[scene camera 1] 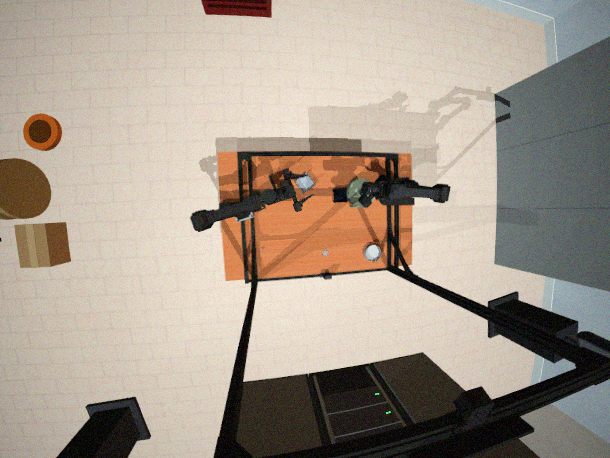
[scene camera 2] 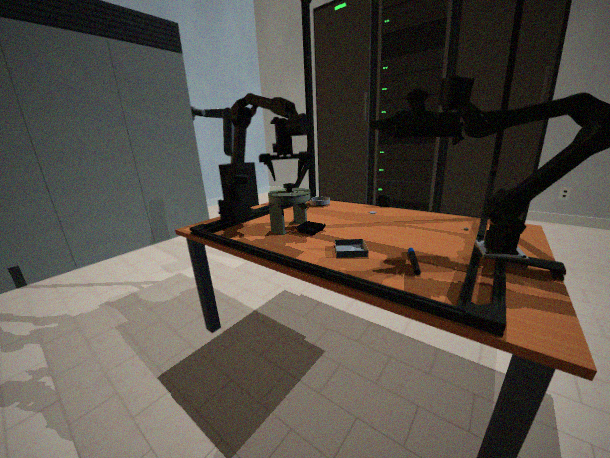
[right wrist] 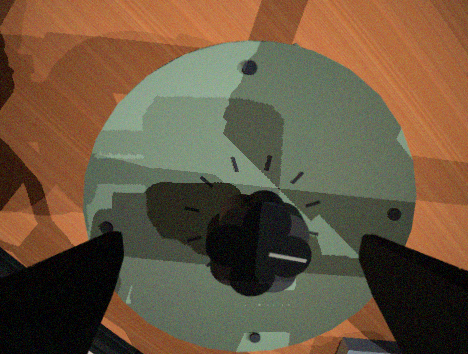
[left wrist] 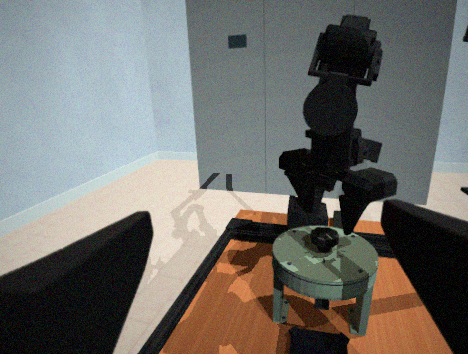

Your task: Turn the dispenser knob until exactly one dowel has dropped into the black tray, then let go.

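Seen in the pictures: left gripper, fingertip midpoint: (scene camera 1: 310, 184) (scene camera 2: 371, 124) (left wrist: 265, 217); right gripper, fingertip midpoint: (scene camera 2: 286, 180) (right wrist: 243, 246) (left wrist: 326, 222); left arm's base, link origin: (scene camera 2: 500, 248); right arm's base, link origin: (scene camera 2: 234, 201).
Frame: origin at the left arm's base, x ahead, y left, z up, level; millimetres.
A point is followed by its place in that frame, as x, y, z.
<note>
The round green dispenser (scene camera 1: 356, 190) {633, -85, 113} (scene camera 2: 278, 216) (left wrist: 325, 286) {582, -91, 105} (right wrist: 330, 120) {656, -166, 113} stands on legs. Its black lobed knob (scene camera 2: 288, 187) {655, -88, 133} (left wrist: 324, 239) {643, -103, 142} (right wrist: 237, 250) {670, -105, 142} has a white pointer line that points right and slightly down in the right wrist view. The black tray (scene camera 1: 339, 195) {578, -87, -29} (scene camera 2: 311, 228) {580, -110, -28} (left wrist: 318, 342) {606, -95, -23} lies at the dispenser's foot; I can make out no dowel in its dark inside. My right gripper (scene camera 2: 287, 180) {672, -113, 154} (left wrist: 326, 222) {672, -113, 154} (right wrist: 243, 246) {672, -113, 154} is open and empty, pointing down just above the knob, one finger on each side. My left gripper (scene camera 1: 306, 185) {350, 6, 325} (left wrist: 265, 217) {350, 6, 325} is open and empty, raised well away from the dispenser.
A grey open box (scene camera 1: 304, 182) {395, 52, -31} (scene camera 2: 351, 249) {394, 39, -31} lies below my left gripper. A blue-tipped dark pen (scene camera 2: 414, 261) {217, 105, -16} lies near it. A round pale dish (scene camera 1: 372, 252) {678, -499, -21} (scene camera 2: 320, 201) {654, -450, -3} and a small grey piece (scene camera 1: 325, 252) {386, -393, -29} (scene camera 2: 372, 212) {385, -389, -29} lie farther off. Black frame bars edge the table.
</note>
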